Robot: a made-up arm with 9 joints.
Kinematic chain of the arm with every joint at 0, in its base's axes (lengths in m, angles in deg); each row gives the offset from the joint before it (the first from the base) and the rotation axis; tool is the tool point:
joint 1: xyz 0 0 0.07 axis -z
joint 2: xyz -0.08 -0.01 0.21 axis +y
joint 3: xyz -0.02 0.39 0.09 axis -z
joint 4: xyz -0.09 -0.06 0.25 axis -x
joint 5: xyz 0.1 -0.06 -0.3 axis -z
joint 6: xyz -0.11 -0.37 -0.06 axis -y
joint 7: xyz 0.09 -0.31 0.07 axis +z
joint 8: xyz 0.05 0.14 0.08 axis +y
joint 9: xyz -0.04 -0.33 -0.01 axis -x
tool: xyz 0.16 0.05 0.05
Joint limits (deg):
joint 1: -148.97..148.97
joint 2: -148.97..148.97
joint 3: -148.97..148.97
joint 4: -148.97..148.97
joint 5: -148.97..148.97
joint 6: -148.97..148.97
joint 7: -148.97..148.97
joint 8: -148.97..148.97
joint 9: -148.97..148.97
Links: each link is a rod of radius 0.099 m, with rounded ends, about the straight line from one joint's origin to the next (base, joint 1, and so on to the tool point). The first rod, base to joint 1, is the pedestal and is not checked.
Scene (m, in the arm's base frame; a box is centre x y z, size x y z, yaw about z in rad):
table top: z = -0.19
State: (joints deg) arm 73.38 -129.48 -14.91 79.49 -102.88 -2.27 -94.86 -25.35 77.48
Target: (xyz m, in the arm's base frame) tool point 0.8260 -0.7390 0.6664
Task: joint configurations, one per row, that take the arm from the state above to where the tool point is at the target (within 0.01 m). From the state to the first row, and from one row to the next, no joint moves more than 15 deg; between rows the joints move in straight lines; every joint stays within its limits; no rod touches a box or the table.
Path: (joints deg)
1: 87.38 -125.88 -24.91 75.70 -106.47 -2.47 -92.30 -25.71 77.94
2: 101.37 -122.28 -34.91 71.91 -110.06 -2.67 -89.74 -26.07 78.40
3: 115.37 -118.68 -44.92 68.12 -113.64 -2.88 -87.18 -26.43 78.86
4: 129.37 -115.08 -54.92 64.33 -117.23 -3.08 -84.62 -26.79 79.31
5: 143.36 -111.48 -64.92 60.54 -120.82 -3.28 -82.06 -27.15 79.77

